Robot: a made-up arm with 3 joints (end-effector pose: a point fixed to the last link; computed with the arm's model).
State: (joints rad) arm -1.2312 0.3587 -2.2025
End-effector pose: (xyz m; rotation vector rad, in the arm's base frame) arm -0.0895 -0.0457 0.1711 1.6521 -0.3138 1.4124
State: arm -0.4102 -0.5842 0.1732
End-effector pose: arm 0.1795 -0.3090 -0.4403 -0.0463 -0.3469 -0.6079
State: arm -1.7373 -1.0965 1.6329
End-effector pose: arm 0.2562 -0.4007 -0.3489 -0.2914 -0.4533 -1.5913
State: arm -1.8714 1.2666 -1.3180
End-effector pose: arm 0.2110 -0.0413 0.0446 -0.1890 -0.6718 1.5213
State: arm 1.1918 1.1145 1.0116
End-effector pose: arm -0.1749 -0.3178 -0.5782 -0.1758 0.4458 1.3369
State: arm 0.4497 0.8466 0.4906
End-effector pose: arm 0.0842 -0.3254 -0.5443 -0.2643 0.2080 0.9110
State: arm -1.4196 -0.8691 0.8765
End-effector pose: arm 0.3924 -0.4299 -0.2729 -0.0955 -0.8771 -1.1848
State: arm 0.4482 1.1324 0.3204
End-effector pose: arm 0.0707 -0.2131 -0.5562 -0.0288 0.2157 1.1584
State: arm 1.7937 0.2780 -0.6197
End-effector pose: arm -0.4373 -0.0543 0.0919 0.6885 1.8026 -0.3627
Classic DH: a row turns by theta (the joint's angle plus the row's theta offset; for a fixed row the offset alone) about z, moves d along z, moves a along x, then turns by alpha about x. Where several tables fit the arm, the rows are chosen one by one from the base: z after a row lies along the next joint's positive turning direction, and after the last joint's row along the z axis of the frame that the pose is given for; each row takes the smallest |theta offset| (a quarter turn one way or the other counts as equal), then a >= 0, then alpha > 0; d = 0 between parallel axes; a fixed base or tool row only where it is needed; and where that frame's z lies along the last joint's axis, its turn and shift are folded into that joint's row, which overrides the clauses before.
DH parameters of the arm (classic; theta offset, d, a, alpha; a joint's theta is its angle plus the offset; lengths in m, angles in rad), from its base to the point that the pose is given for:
base (fixed): 0 0.0689 0 -1.5708
joint 1: 0 -0.11 0.0707 1.5708
joint 2: -1.5708 -0.1521 0.2146 1.5708
joint 3: 0 -0.0187 -0.0552 -1.5708
tool (fixed): 1.5708 -0.3827 0 0

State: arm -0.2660 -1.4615 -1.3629
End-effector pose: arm 0.2810 -0.1099 -0.0381 1.2809 -1.1842 -1.0838
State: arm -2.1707 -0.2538 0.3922
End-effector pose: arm 0.4286 -0.4146 0.3754 0.0479 -2.0753 -0.5594
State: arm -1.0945 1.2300 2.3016
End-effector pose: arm 0.2118 -0.2717 0.6151 -2.3699 -1.9450 -0.5842
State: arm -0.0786 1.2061 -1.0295
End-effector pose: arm -0.0313 -0.0419 -0.2365 0.8503 0.5529 1.1224
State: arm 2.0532 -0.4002 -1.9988
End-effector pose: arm -0.0103 -0.0154 -0.0736 0.8402 0.9207 -1.9095
